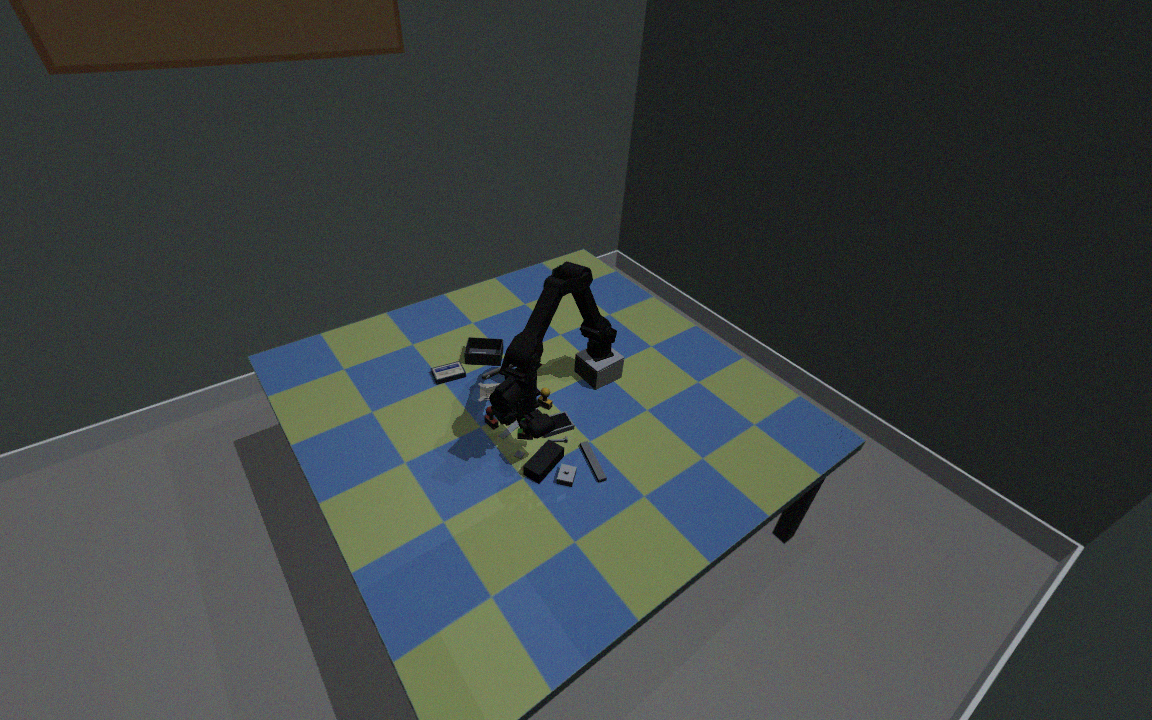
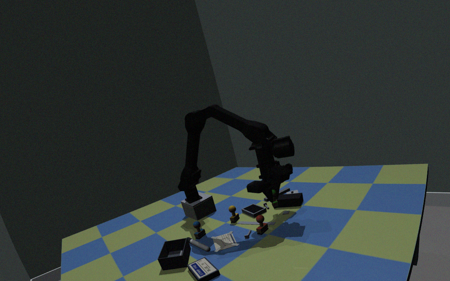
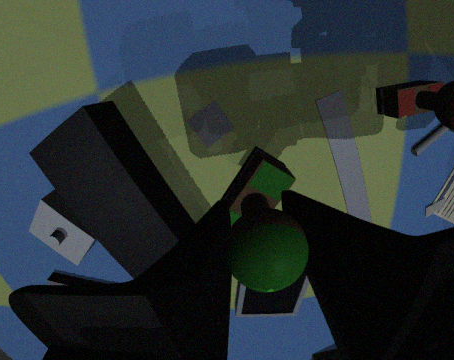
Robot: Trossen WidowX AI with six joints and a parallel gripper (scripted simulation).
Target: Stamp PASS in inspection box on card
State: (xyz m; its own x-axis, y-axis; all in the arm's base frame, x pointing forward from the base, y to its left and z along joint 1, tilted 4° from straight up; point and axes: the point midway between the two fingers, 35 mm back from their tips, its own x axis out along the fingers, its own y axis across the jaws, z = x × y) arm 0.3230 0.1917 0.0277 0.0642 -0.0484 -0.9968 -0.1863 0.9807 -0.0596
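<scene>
The dark ink pad lies 100 mm behind my gripper tip, 30 mm to the right of it and 50 mm below it. Round my gripper tip: grey ruler (20 mm behind, 90 mm to the right, 60 mm below); black block (20 mm behind, 80 mm to the left, 40 mm below); green-knobbed stamp (right at my gripper tip).
</scene>
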